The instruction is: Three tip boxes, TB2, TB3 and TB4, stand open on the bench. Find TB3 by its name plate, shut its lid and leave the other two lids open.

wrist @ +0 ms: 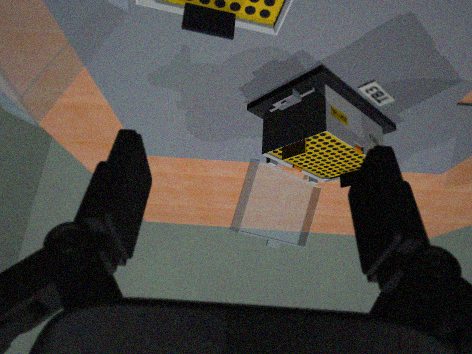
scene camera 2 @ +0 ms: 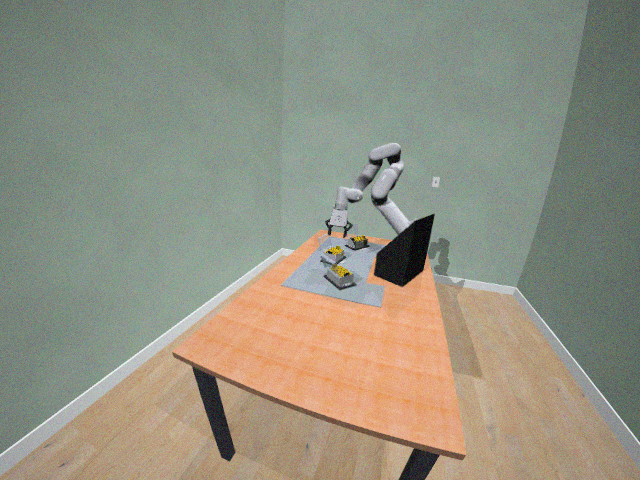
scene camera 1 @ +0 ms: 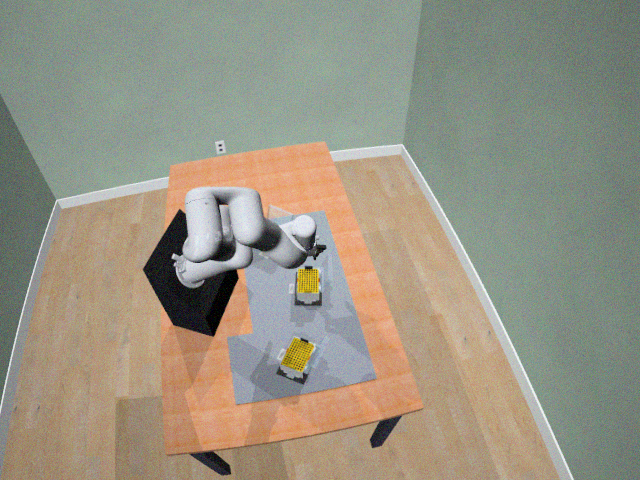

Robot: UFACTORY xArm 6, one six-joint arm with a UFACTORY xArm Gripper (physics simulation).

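Observation:
The TB3 name plate lies on the mat beside a grey-black tip box with yellow tips, the far one; the arm hides it in scene camera 1. Its clear lid stands open beyond the box. The middle box and the near box have their yellow tips uncovered; their clear lids are faint and look open. My gripper is open and empty, above the mat, beside the TB3 box and apart from it.
The grey mat lies on the wooden table. The black pedestal stands at the arm's base. The arm reaches over the far part of the mat.

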